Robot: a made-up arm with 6 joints. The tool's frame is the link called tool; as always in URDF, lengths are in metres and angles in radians. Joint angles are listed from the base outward. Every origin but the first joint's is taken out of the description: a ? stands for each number. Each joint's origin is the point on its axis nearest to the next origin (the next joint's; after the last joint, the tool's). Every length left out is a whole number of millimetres.
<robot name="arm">
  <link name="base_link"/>
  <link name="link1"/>
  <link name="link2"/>
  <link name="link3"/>
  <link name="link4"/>
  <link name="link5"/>
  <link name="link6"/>
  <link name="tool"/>
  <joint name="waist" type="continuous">
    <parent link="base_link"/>
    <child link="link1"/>
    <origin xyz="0 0 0.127" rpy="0 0 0"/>
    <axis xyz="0 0 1"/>
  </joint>
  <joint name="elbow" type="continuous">
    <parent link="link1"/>
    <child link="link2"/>
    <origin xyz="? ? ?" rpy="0 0 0"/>
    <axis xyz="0 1 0"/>
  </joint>
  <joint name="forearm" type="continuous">
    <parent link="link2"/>
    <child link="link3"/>
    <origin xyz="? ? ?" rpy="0 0 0"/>
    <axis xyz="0 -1 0"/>
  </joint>
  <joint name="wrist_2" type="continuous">
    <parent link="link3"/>
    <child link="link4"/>
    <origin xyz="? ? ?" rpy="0 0 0"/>
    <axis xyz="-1 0 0"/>
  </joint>
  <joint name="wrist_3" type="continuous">
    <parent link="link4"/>
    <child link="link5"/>
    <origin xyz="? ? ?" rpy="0 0 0"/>
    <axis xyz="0 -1 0"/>
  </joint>
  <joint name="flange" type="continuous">
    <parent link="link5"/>
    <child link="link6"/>
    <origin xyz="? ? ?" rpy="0 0 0"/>
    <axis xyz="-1 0 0"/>
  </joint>
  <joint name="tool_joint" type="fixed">
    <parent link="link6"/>
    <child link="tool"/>
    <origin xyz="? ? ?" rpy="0 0 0"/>
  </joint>
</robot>
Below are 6 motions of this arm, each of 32 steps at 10 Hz.
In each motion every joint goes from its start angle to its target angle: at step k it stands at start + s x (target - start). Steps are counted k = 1, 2, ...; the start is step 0. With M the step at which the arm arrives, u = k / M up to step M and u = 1 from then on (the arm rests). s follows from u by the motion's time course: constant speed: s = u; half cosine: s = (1 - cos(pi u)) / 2; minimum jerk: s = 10 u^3 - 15 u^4 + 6 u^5.
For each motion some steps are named. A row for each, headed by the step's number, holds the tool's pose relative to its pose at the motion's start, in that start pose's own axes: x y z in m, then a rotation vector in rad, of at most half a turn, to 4 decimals.
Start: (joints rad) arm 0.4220 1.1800 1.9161 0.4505 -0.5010 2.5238
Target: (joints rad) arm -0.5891 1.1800 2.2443 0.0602 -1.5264 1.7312
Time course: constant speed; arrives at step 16
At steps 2, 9, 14, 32:
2: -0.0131 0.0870 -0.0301 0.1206 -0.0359 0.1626
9: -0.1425 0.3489 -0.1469 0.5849 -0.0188 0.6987
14: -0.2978 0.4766 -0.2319 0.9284 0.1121 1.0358
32: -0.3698 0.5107 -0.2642 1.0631 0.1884 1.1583

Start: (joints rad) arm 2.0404 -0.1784 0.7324 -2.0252 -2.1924 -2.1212
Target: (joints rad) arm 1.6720 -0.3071 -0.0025 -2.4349 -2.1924 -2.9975
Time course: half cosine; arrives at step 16
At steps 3, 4, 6, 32:
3: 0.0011 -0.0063 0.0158 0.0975 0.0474 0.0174
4: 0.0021 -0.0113 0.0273 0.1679 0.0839 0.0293
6: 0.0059 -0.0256 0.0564 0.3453 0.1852 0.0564
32: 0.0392 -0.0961 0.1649 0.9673 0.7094 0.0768

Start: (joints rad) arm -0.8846 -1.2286 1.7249 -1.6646 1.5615 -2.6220
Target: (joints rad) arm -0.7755 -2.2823 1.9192 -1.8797 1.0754 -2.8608
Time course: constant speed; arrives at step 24
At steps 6, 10, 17, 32:
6: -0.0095 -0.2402 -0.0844 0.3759 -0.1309 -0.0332
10: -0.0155 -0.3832 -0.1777 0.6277 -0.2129 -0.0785
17: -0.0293 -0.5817 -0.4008 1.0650 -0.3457 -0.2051
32: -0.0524 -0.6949 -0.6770 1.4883 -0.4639 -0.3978

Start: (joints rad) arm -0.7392 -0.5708 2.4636 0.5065 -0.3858 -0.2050
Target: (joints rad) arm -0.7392 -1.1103 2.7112 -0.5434 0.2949 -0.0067
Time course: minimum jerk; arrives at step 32
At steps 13, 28, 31, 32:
13: 0.0195 -0.0436 0.0884 0.2915 -0.4569 0.0906
28: 0.0264 -0.0787 0.3104 0.8816 -1.3814 0.2101
31: 0.0254 -0.0789 0.3167 0.8972 -1.4020 0.2127
32: 0.0254 -0.0790 0.3168 0.8975 -1.4023 0.2127

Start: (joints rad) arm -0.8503 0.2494 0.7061 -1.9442 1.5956 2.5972
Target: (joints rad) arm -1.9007 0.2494 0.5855 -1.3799 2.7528 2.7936
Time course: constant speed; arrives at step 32
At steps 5, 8, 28, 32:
5: 0.0980 -0.0208 0.0134 0.0180 0.2037 -0.2987
8: 0.1551 -0.0415 0.0165 0.0373 0.3332 -0.4719
28: 0.4424 -0.3002 -0.0608 0.3682 1.2702 -1.5079
32: 0.4709 -0.3674 -0.0945 0.4873 1.4569 -1.6897

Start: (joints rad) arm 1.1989 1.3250 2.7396 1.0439 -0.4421 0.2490
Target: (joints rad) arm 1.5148 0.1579 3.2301 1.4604 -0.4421 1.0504
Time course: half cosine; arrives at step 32
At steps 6, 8, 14, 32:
6: -0.0025 -0.0626 0.0365 -0.0234 -0.0358 -0.1279
8: -0.0090 -0.1092 0.0591 -0.0388 -0.0514 -0.2244
14: -0.0715 -0.2925 0.1119 -0.0811 -0.0166 -0.6243
32: -0.3413 -0.5556 0.0362 0.0114 0.6405 -1.3327

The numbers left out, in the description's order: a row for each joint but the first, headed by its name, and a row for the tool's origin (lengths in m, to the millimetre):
elbow: 0 0 0
forearm: 0 0 0.521
wrist_2: 0.335 0 0
wrist_3: 0 -0.193 0
flange: 0 0 0
tool: 0 0 0

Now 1 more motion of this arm.
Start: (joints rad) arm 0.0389 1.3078 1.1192 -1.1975 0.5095 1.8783
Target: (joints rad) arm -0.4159 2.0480 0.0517 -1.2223 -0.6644 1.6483
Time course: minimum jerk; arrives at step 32
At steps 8, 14, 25, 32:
8: -0.0251 0.0205 -0.1014 -0.0450 0.1282 0.1927
14: -0.1580 0.0408 -0.3359 -0.0193 0.5450 0.7040
25: -0.5396 -0.0201 -0.5147 0.6436 1.4887 1.4902
32: -0.5870 -0.0344 -0.5097 0.7946 1.6152 1.5602

